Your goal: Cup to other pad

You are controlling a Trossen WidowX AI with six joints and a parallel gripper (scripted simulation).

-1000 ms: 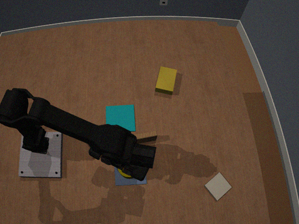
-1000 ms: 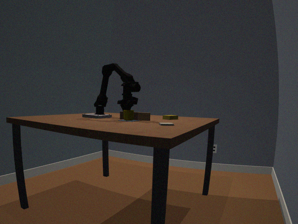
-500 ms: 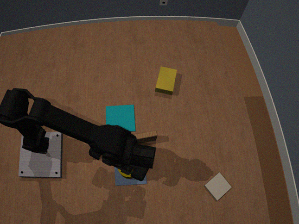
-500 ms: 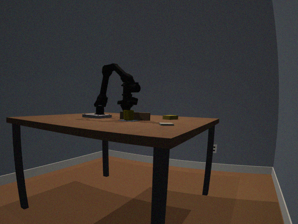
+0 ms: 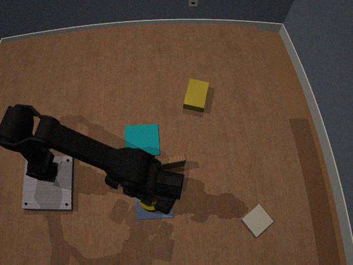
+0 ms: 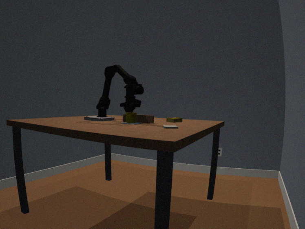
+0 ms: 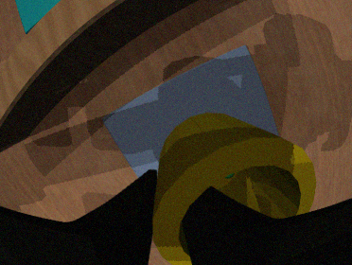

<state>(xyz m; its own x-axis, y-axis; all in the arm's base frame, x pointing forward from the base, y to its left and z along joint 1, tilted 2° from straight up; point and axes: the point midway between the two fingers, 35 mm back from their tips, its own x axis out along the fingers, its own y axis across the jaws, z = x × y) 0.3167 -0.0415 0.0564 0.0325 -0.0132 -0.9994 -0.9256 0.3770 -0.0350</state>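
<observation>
Now: gripper tip 30 mm short of the blue pad, 10 mm to the left of it and 40 mm above it. The rest, counted from my gripper tip: yellow cup (20 mm ahead, 10 mm to the right); teal pad (20 mm behind, 190 mm to the left, 40 mm below); low wall (90 mm to the left, 20 mm below).
</observation>
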